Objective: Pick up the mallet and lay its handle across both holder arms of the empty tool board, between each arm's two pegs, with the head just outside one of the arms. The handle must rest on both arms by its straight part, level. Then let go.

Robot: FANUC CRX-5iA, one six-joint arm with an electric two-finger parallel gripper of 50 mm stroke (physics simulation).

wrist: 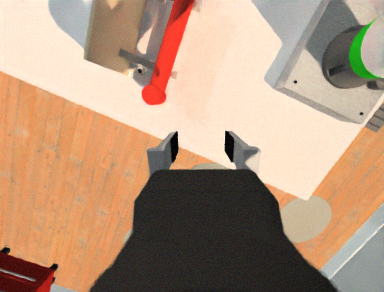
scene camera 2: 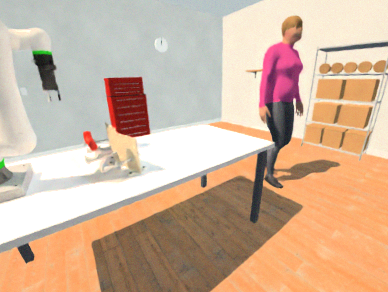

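Seen in the pictures: gripper, fingertip midpoint: (wrist: 201,141) (scene camera 2: 55,100); arm's base, origin of the base link: (wrist: 350,59).
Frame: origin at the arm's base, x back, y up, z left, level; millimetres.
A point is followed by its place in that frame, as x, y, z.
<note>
The mallet's red handle (scene camera 2: 89,140) {-454, 64, 55} (wrist: 172,45) {-457, 63, 93} shows beside the tan tool board (scene camera 2: 123,150) (wrist: 112,35). In the wrist view it passes over the near holder arm (wrist: 131,56) {-565, 24, 132}, its rounded end jutting out past that arm. The far arm and the mallet's head cannot be made out clearly; the handle runs out of the wrist view at the top. Whether it lies level on both arms and between the pegs cannot be told. My gripper (scene camera 2: 54,97) {-356, 306, 240} (wrist: 201,141) {-356, 306, 240} is open and empty, high above the table and apart from the mallet.
The board stands upright on the white table (scene camera 2: 200,145) {-1074, -59, -294} (wrist: 215,85) {-325, -59, 139}. The robot's base plate (scene camera 2: 17,186) {-89, -11, -135} (wrist: 320,95) {-40, 7, 103} is on the same table. A red tool cabinet (scene camera 2: 129,112) stands behind the table. A person in pink (scene camera 2: 284,75) stands beyond its far right corner, near a shelf rack (scene camera 2: 311,95).
</note>
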